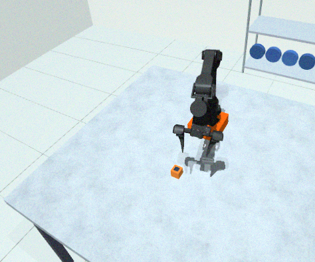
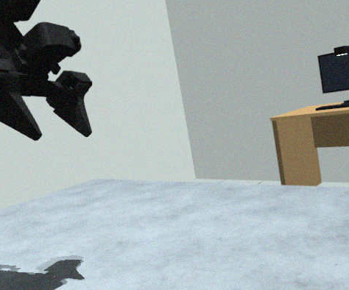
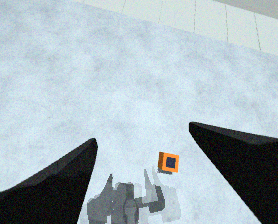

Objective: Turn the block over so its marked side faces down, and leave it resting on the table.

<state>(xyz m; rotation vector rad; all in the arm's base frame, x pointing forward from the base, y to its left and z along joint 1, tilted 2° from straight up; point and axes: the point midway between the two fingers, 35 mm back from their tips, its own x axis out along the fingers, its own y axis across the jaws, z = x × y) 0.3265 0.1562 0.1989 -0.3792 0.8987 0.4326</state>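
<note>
My gripper tip is 19 cm above the orange block, 11 cm to the left of it and 1 cm past it.
</note>
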